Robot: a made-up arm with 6 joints.
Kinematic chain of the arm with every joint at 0, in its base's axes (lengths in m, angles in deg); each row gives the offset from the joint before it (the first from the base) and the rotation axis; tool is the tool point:
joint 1: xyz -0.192 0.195 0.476 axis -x
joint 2: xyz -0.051 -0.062 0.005 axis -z
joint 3: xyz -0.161 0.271 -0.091 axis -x
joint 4: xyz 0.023 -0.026 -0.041 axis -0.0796 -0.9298 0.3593
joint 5: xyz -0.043 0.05 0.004 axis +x
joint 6: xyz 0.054 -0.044 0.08 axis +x
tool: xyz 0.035 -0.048 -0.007
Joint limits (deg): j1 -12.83..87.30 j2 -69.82..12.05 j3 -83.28..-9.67 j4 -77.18..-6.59 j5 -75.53..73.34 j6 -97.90..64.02
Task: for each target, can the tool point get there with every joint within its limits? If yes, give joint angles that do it. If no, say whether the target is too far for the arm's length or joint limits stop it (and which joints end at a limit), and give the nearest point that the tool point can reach.
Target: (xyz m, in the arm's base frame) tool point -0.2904 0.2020 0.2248
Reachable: yes | joints 41.42 4.83 -68.11 -39.23 20.52 -57.51
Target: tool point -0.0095 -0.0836 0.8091
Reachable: no: joint limits stop it (at a limit: joint 1, joint 2, joint 3, joint 4) | nearest point -0.4322 0.0259 0.5996 | short by 0.484 m
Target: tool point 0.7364 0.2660 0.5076
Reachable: no: too far | nearest point -0.1428 0.4571 0.4693 | short by 0.901 m
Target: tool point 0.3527 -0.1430 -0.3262
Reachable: no: too far | nearest point -0.1548 0.0772 0.1619 | short by 0.738 m
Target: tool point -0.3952 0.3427 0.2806
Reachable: yes | joints 5.63 -16.07 -48.35 -70.49 -5.61 38.25
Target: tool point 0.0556 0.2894 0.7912
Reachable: no: joint limits stop it (at a limit: joint 1, joint 2, joint 3, joint 5) | nearest point -0.1864 0.4134 0.5422 | short by 0.369 m
